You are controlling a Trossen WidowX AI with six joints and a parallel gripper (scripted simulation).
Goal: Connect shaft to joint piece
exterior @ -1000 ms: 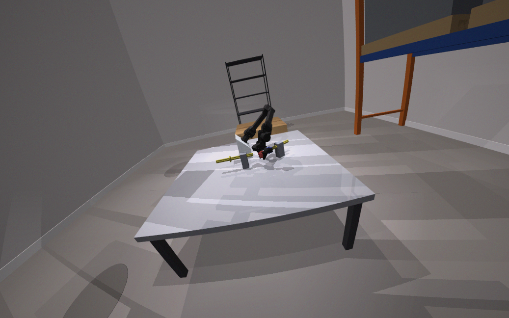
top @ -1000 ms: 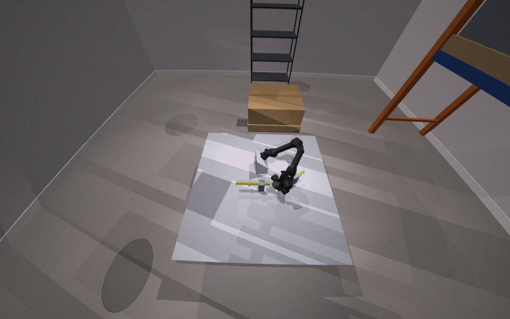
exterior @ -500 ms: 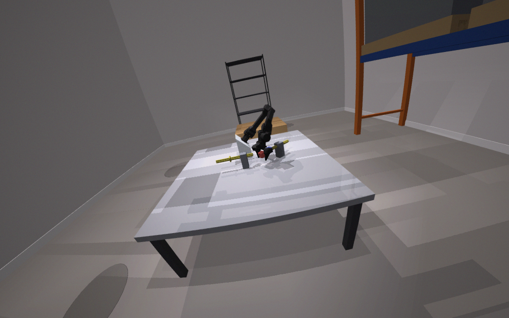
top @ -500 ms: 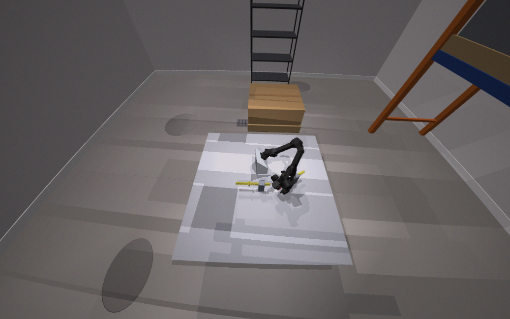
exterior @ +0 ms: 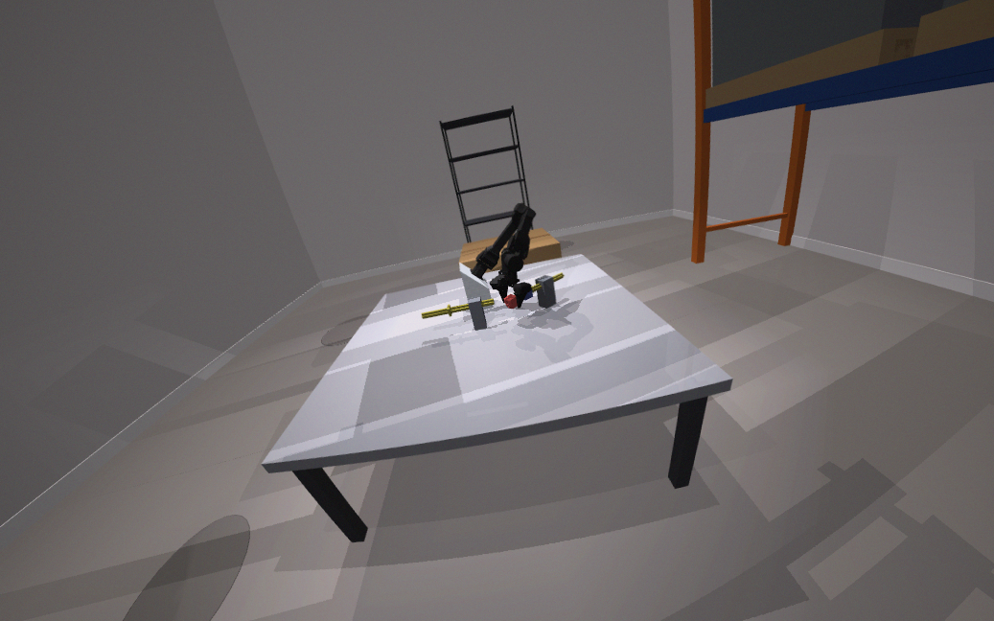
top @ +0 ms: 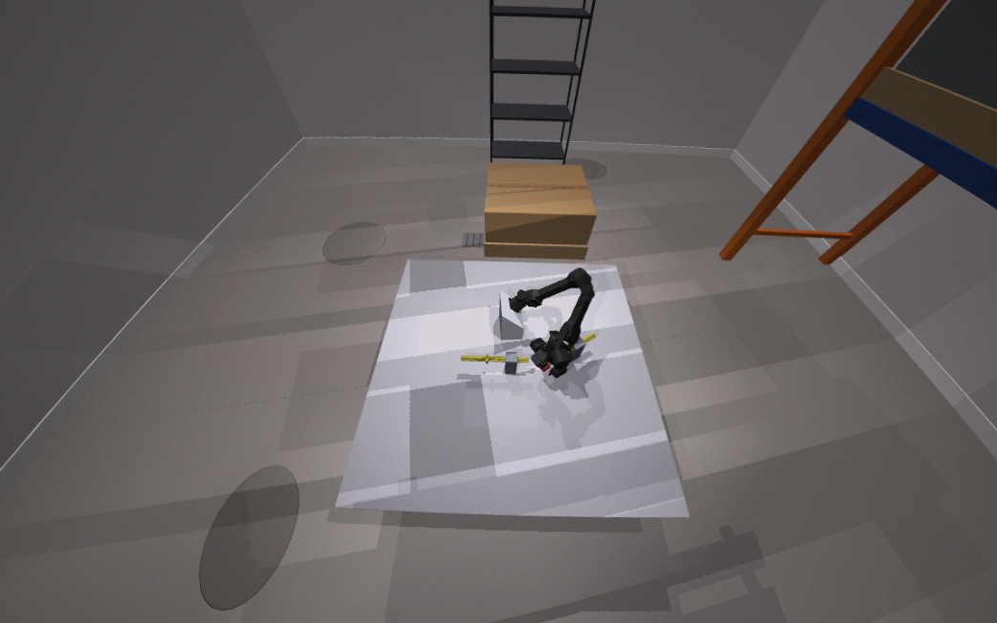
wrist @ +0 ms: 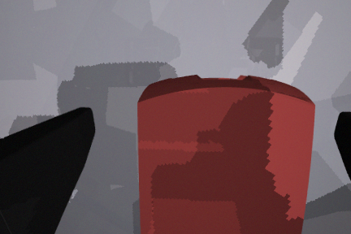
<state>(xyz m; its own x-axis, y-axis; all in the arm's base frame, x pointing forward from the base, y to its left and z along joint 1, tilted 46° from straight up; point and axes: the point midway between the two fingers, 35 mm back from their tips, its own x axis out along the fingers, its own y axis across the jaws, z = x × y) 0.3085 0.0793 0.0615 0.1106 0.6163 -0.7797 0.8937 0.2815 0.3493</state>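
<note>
The red joint piece lies 10 mm to the left of my gripper tip and 20 mm above it.
</note>
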